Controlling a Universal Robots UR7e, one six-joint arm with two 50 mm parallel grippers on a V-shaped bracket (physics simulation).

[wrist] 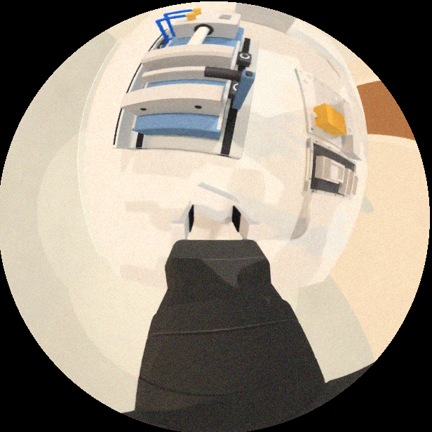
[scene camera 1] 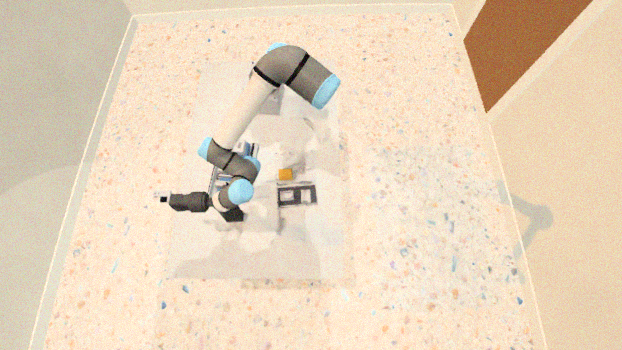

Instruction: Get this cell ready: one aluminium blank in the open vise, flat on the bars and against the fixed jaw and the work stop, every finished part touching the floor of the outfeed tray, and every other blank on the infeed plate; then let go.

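Observation:
My gripper [scene camera 1: 162, 198] [wrist: 214, 218] is open, with black pads apart and no part seen between them. It points left at the bench's left side in the scene view, in front of the vise in the wrist view. The vise [wrist: 175, 100] has pale jaws and blue faces; the arm partly hides it in the scene view. A thin pale bar [wrist: 175, 74] lies between its jaws; I cannot tell whether it is a blank. Pale blanks [scene camera 1: 305, 195] [wrist: 329, 169] stand on the dark infeed plate [scene camera 1: 297, 203] [wrist: 320, 186]. An orange block [scene camera 1: 285, 174] [wrist: 330, 119] sits in a pale tray [wrist: 312, 90].
A blue post [wrist: 244, 90] with a black rod [wrist: 222, 73] stands at the vise's right side. Blue hoses [wrist: 165, 27] with orange tips rise at the vise's far left. The second, black gripper body [scene camera 1: 233, 215] hangs beside the wrist. Pale shadows or reflections blur the bench.

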